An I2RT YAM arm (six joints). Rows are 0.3 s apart.
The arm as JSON. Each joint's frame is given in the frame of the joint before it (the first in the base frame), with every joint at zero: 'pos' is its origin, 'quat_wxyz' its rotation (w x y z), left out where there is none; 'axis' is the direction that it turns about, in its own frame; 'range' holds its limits. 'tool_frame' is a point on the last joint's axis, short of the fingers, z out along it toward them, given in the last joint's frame.
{
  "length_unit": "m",
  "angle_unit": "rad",
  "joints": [
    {
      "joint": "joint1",
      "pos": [
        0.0,
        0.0,
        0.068
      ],
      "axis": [
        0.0,
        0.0,
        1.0
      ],
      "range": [
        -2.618,
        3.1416
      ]
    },
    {
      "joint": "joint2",
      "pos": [
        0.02,
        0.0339,
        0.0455
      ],
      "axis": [
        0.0,
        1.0,
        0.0
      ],
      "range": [
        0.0,
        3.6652
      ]
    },
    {
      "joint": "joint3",
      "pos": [
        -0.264,
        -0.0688,
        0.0
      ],
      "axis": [
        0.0,
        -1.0,
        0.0
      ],
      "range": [
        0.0,
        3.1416
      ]
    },
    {
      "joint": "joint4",
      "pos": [
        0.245,
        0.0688,
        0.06
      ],
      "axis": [
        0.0,
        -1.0,
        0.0
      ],
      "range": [
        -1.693,
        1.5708
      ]
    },
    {
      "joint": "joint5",
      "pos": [
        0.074,
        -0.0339,
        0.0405
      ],
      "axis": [
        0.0,
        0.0,
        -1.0
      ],
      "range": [
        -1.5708,
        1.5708
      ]
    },
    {
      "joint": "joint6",
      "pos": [
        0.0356,
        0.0,
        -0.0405
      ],
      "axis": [
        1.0,
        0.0,
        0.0
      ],
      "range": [
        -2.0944,
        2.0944
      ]
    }
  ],
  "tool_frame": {
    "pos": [
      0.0,
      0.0,
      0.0
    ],
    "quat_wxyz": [
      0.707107,
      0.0,
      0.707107,
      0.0
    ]
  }
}
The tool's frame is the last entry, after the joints.
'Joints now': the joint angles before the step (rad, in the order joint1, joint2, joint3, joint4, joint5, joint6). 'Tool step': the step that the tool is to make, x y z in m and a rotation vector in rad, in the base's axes. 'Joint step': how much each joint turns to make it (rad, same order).
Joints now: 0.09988 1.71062 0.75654 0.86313 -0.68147 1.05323
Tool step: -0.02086 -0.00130 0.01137 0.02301 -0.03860 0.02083
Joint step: 0.00061 -0.09022 -0.07210 0.03728 -0.02138 0.02301
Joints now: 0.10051 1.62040 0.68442 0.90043 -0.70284 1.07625
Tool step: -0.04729 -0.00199 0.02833 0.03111 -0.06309 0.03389
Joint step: 0.00733 -0.24466 -0.12529 -0.03198 -0.02636 0.03260
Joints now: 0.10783 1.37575 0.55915 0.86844 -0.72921 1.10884
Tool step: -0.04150 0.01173 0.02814 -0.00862 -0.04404 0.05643
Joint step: 0.06782 -0.24477 -0.04219 -0.17388 0.01038 -0.02065
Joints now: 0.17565 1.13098 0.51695 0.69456 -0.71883 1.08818
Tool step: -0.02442 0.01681 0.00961 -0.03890 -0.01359 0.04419
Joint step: 0.09955 -0.12296 -0.00452 -0.15077 0.05262 -0.05773
